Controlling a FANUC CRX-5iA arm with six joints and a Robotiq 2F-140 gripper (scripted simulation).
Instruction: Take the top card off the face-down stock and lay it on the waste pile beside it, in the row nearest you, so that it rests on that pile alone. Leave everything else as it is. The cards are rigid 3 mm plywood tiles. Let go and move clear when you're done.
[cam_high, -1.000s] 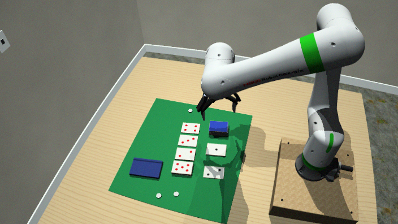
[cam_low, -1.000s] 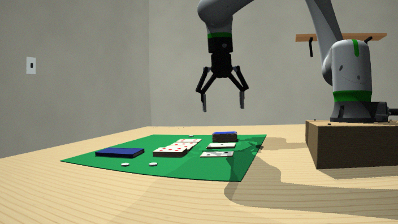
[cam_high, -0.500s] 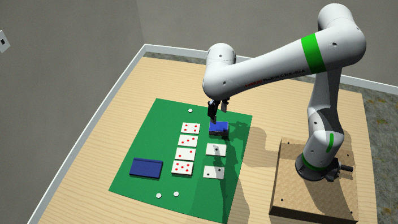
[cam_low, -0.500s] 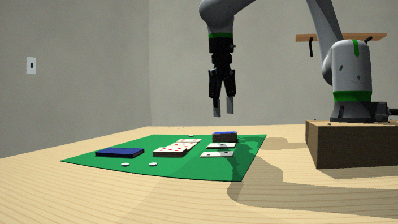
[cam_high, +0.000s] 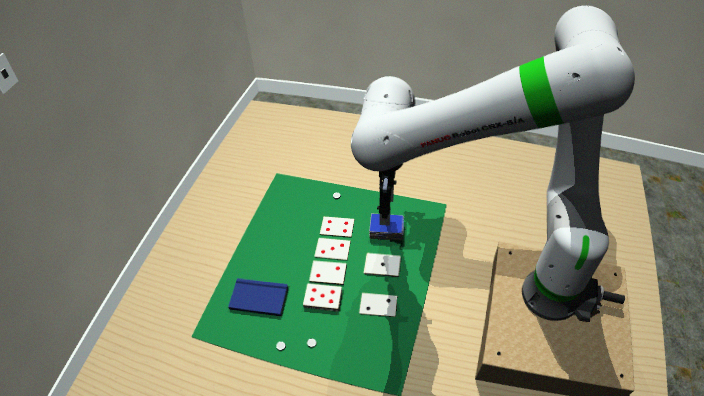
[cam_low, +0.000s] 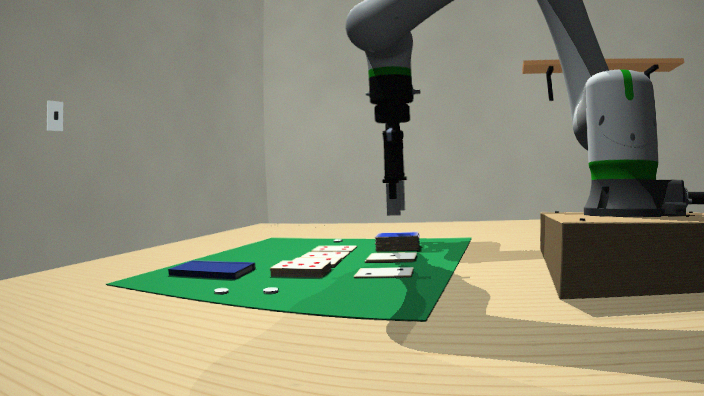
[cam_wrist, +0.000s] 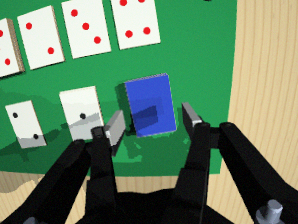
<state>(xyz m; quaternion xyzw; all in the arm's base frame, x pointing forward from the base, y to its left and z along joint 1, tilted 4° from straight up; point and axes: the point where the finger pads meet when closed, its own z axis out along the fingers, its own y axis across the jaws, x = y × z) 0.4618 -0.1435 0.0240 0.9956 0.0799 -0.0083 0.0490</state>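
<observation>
Right now my hand is 8 cm above the card. From my hand the other things lie so: green mat 17 cm to the left, 12 cm below, 11 cm ahead.
</observation>
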